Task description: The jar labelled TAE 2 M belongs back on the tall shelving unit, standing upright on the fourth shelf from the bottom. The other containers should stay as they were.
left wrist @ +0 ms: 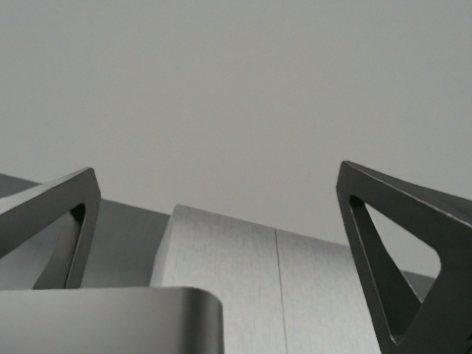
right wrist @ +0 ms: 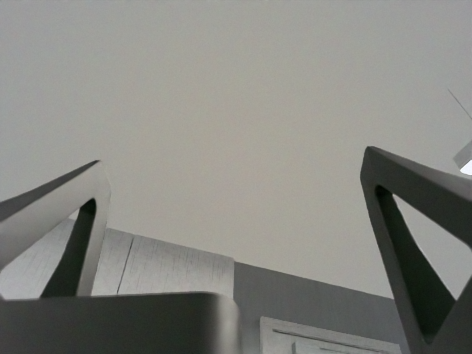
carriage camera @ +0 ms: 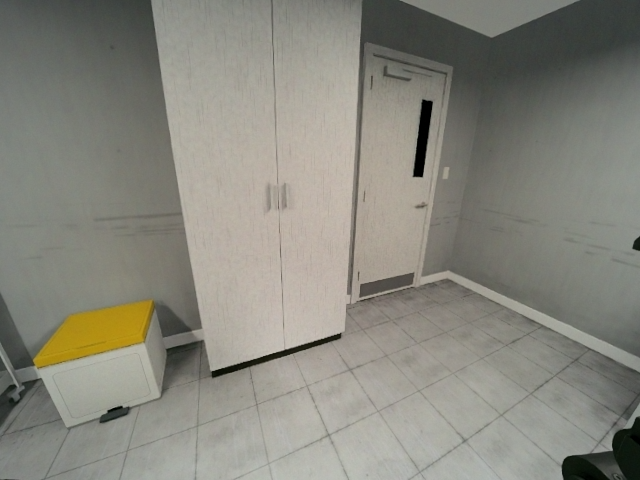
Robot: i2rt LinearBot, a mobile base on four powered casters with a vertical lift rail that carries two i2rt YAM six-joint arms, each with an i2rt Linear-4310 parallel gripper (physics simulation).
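Places are measured from the left arm's base along level axes (x ahead, y left, z up), in millimetres.
Where they show: left gripper, fingertip midpoint: (left wrist: pixel 219 178); right gripper, fingertip midpoint: (right wrist: pixel 234 168).
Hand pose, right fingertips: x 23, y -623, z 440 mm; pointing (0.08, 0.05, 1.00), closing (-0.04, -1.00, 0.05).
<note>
After its pixels a point has its place.
The jar labelled TAE 2 M and the tall shelving unit do not show in these views. My left gripper (left wrist: pixel 219 178) {x 37, y 9, z 436 mm} is open, with its two dark fingers wide apart and no object between them; the ceiling and the top of a pale cabinet show behind. My right gripper (right wrist: pixel 234 168) {x 23, y -623, z 440 mm} is open too, its fingers wide apart with no object between them, against the ceiling. In the carriage camera, a dark part of my right arm shows at the bottom right corner.
A tall pale two-door cabinet (carriage camera: pixel 227 155) {x 1064, y 58, z 458 mm} (left wrist: pixel 225 260) {x 1065, y 55, z 1057 mm} (right wrist: pixel 175 265) {x 1220, y -341, z 1174 mm} stands against the grey wall. A white bin with a yellow lid (carriage camera: pixel 103 330) {x 923, y 745, z -401 mm} stands left of it. A door (carriage camera: pixel 387 180) {x 1946, y -1003, z 304 mm} (right wrist: pixel 320 334) {x 1954, y -1056, z 1221 mm} is right of the cabinet. Part of a white caster-footed stand (carriage camera: pixel 11 369) {x 908, y 1318, z -651 mm} shows at far left.
</note>
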